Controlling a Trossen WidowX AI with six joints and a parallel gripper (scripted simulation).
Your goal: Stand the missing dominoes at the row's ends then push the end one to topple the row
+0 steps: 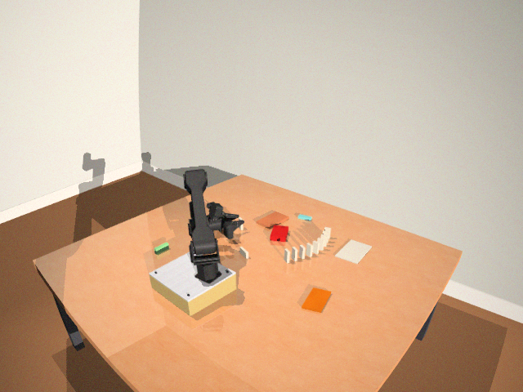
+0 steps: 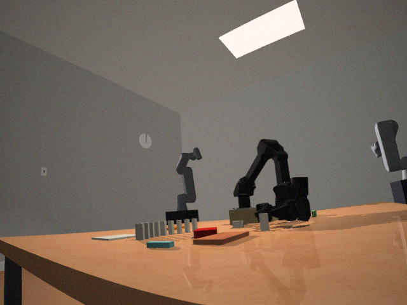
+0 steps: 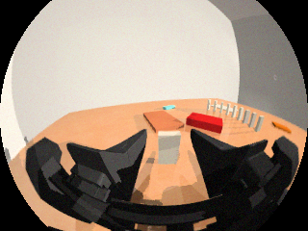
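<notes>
Now: gripper tip 13 cm short of the brown slab, 7 cm to the left of it and 4 cm above it. The rest, counted from my gripper tip: cyan block 23 cm ahead, 17 cm to the right, 4 cm below; then red block 16 cm to the right, 4 cm below, 4 cm ahead; then green block 34 cm behind, 14 cm to the left, 3 cm below.
</notes>
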